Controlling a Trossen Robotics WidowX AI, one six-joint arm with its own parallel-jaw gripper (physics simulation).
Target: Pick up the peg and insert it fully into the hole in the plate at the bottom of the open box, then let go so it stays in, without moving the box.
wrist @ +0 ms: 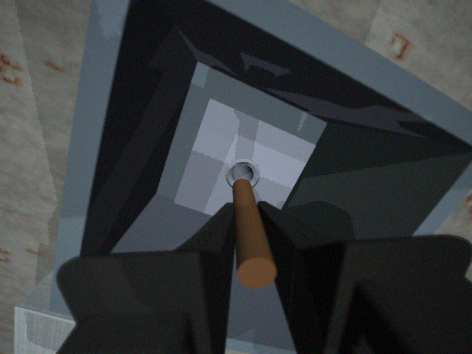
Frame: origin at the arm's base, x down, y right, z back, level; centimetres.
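Seen in the pictures: gripper, fingertip midpoint: (245, 209).
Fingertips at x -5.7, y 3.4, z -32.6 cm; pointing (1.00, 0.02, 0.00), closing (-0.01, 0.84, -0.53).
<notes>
Offsets run from my fingertips to a thing's top centre. "*": to the spot under its first point. Level surfaces: height alone.
My gripper (245, 209) is shut on the orange-brown peg {dx -4.7, dy +0.0, dz +0.0 cm} (252, 240), which points away from the camera, down into the open box. The blue-grey box {* dx -2.7, dy -7.7, dz -1.3 cm} (82, 125) surrounds the peg's far end in the view. The pale square plate {dx +5.0, dy +0.1, dz -0.3 cm} (285, 157) lies at the bottom, with a ringed round hole {* dx +5.1, dy -0.9, dz +0.3 cm} (228, 176) near its middle. The peg's far tip overlaps the near edge of the hole in the view, slightly below the hole's centre. The tip is visible and does not appear to be inside the hole. The gap between tip and plate cannot be judged. The fingers hide part of the near wall.
The box's dark inner walls rise around the plate, and its wide rim runs across the top and down both sides. A pale, whitish block (42, 327) shows at the lower left, beside the box. The grey stone-like surface {dx +11.1 cm} (25, 150) has rust-coloured marks.
</notes>
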